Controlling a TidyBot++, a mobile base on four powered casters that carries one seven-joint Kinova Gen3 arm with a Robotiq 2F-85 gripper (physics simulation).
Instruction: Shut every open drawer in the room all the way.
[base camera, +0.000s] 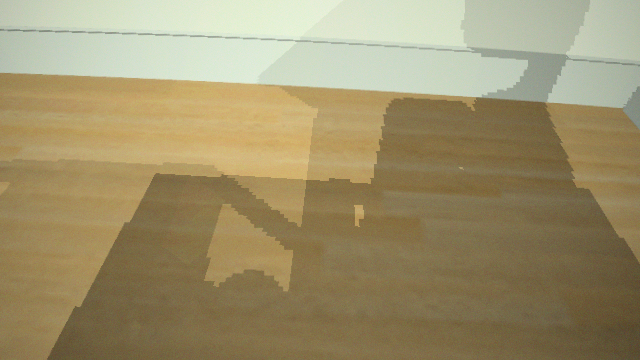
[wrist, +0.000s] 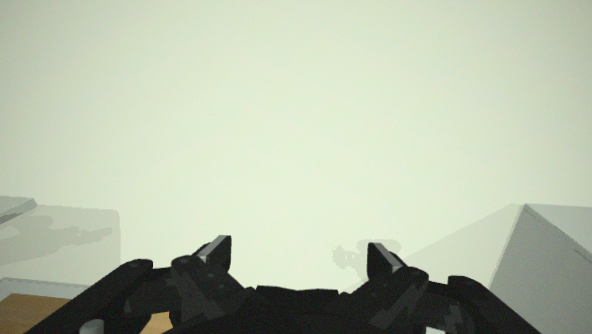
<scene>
In view: my gripper (wrist: 298, 253) and a white baseboard (base camera: 130, 53).
</scene>
